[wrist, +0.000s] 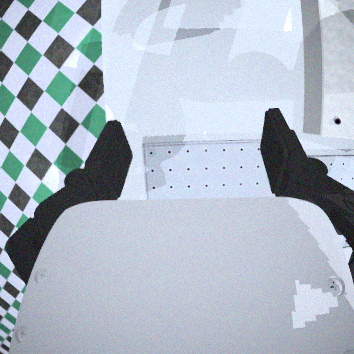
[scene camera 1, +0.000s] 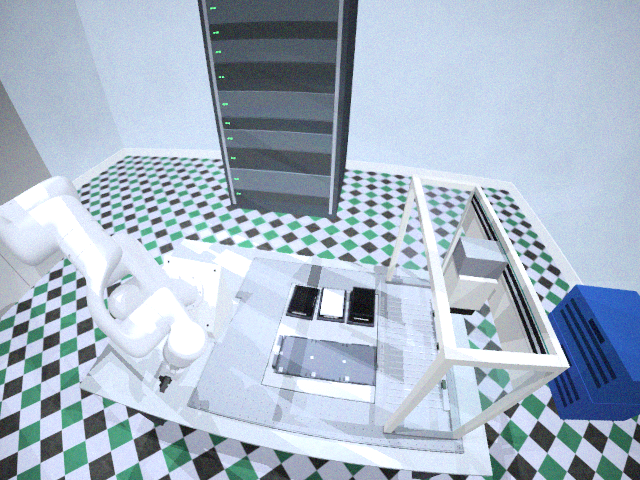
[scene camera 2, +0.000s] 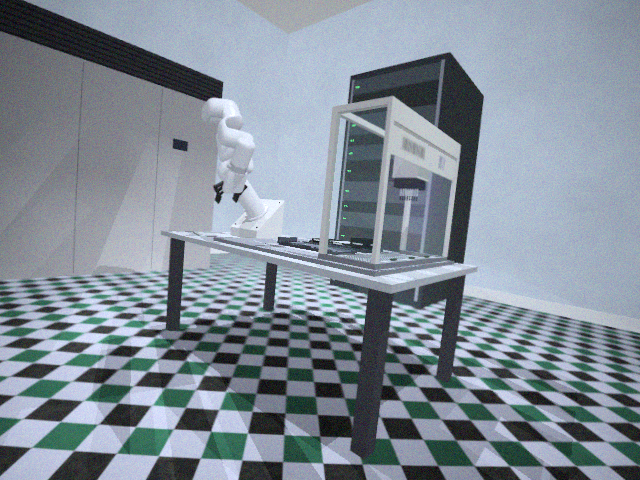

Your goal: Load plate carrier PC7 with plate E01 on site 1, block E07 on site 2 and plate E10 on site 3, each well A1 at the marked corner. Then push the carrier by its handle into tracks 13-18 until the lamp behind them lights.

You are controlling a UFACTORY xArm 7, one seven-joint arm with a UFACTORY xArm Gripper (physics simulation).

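Pixels of known places: gripper, fingertip midpoint: (wrist: 192, 131) (scene camera 2: 225, 201); arm's base, origin of the base link: (scene camera 1: 187, 291) (scene camera 2: 258, 213).
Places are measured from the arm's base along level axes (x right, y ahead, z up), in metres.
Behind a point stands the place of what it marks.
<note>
My gripper (scene camera 2: 227, 199) @(z 0.040, x 0.271, y 0.080 m) (wrist: 192, 131) @(z 0.040, x 0.271, y 0.080 m) is open and empty, high above the left end of the table, near the arm's base. In scene camera 1 the arm hides part of it. A black plate or block (scene camera 1: 302, 301) @(z -0.093, x -0.080, y 0.387 m), a white one (scene camera 1: 331, 303) @(z -0.093, x -0.082, y 0.493 m) and another black one (scene camera 1: 361, 305) @(z -0.068, x -0.065, y 0.599 m) stand in a row, far from my gripper. Their labels are unreadable. The long grey-blue plate carrier (scene camera 1: 328, 347) @(z -0.108, x 0.087, y 0.494 m) lies in front of them, with no labware on it. The track area (scene camera 1: 408, 330) @(z -0.117, x -0.004, y 0.774 m) lies to its right, partly under the frame. I cannot tell whether a lamp is lit.
A cream frame (scene camera 1: 434, 268) @(z 0.361, x 0.156, y 0.683 m) (scene camera 2: 383, 206) @(z 0.060, x 0.346, y 0.876 m) stands over the right end of the table (scene camera 1: 248, 434) @(z -0.131, x 0.378, y 0.292 m) (scene camera 2: 310, 267) @(z -0.136, x 0.430, y 0.704 m), with a grey box-like head (scene camera 1: 478, 258) @(z 0.340, x 0.095, y 0.807 m) on its rail. A blue cabinet (scene camera 1: 599, 351) stands at the right, and a dark rack (scene camera 1: 347, 103) (scene camera 2: 465, 118) behind.
</note>
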